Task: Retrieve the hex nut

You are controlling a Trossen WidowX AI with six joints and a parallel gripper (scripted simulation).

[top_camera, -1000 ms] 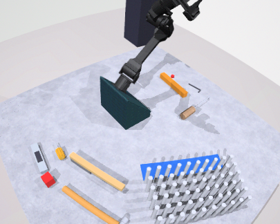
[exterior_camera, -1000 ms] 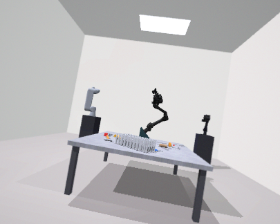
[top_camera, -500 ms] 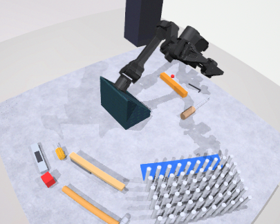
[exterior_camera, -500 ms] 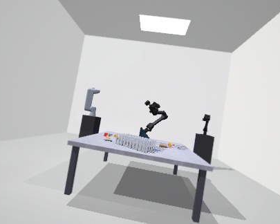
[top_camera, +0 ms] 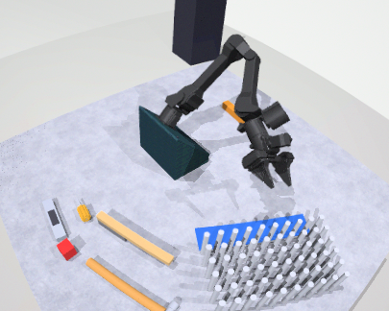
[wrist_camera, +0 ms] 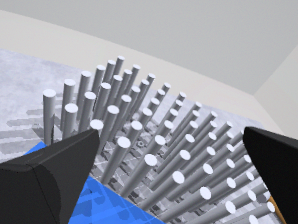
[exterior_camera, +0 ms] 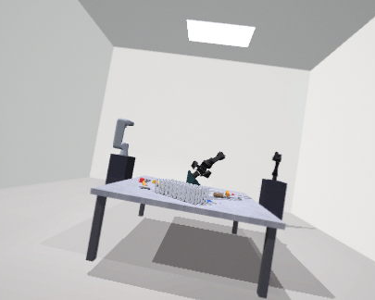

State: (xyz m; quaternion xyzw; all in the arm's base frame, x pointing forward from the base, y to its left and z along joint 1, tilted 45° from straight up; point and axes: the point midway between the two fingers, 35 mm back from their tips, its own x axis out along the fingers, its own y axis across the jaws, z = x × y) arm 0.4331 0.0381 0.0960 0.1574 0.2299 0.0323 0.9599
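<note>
The wooden-handled screwdriver is 30 cm to the left of my gripper tip, 25 cm behind it and 19 cm below it. Round my gripper tip: thin metal piece (41 cm to the left, 37 cm behind, 20 cm below); then orange bar (46 cm behind, 29 cm to the left, 19 cm below); then blue strip (21 cm below, 3 cm to the right).
</note>
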